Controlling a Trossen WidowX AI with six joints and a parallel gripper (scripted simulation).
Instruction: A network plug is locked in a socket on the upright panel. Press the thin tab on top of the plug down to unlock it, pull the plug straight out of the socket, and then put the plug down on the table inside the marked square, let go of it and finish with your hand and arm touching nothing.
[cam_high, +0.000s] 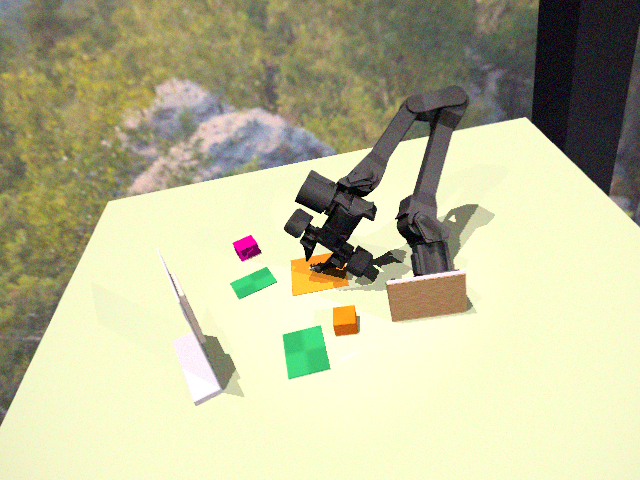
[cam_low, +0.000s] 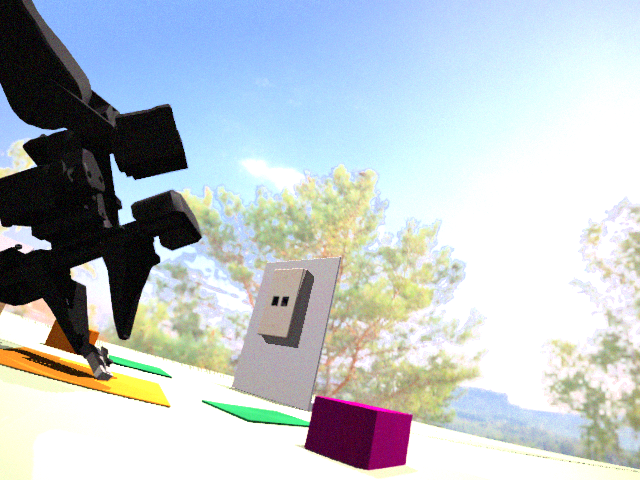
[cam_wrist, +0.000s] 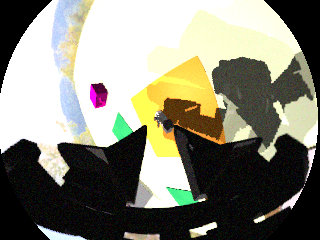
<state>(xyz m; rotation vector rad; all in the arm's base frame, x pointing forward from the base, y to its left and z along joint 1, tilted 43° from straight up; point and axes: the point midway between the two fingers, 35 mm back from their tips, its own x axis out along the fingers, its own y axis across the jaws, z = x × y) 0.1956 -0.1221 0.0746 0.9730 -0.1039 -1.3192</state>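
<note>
The network plug is 1 cm to the right of my gripper tip and 1 cm below it. From my gripper tip the other things lie so: orange cube (2 cm behind, 18 cm to the left, 1 cm below); magenta cube (14 cm ahead, 14 cm to the right, 1 cm below); orange marked square (2 cm below).
</note>
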